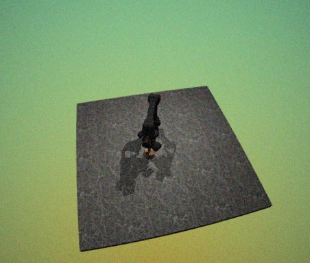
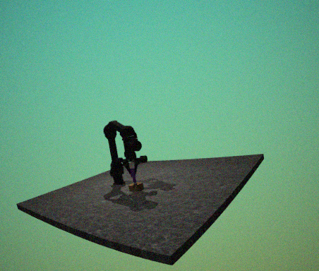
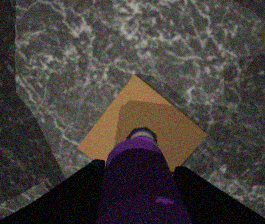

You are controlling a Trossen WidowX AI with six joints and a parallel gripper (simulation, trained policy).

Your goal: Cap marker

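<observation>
Right now my gripper tip is 10 mm short of the holder block and 80 mm above it. Round my gripper tip: purple cap (10 mm above).
</observation>
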